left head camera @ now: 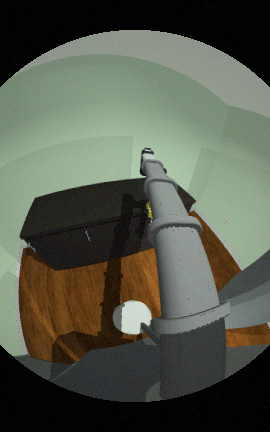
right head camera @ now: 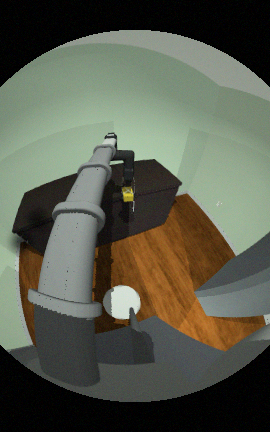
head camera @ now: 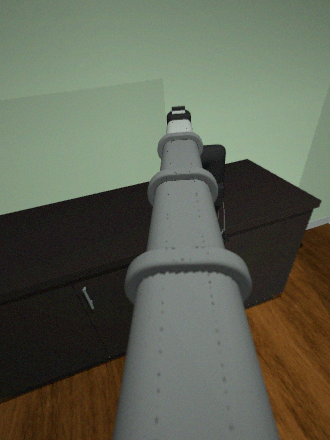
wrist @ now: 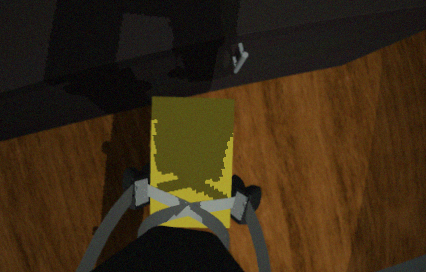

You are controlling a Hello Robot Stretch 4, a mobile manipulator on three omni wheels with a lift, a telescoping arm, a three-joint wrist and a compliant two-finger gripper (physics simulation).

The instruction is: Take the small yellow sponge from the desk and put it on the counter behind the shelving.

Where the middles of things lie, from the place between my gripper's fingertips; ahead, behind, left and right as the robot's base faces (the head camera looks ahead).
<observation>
Now: the small yellow sponge [wrist: 191, 138] 3 cm ahead of my hand and 2 cm above it.
</observation>
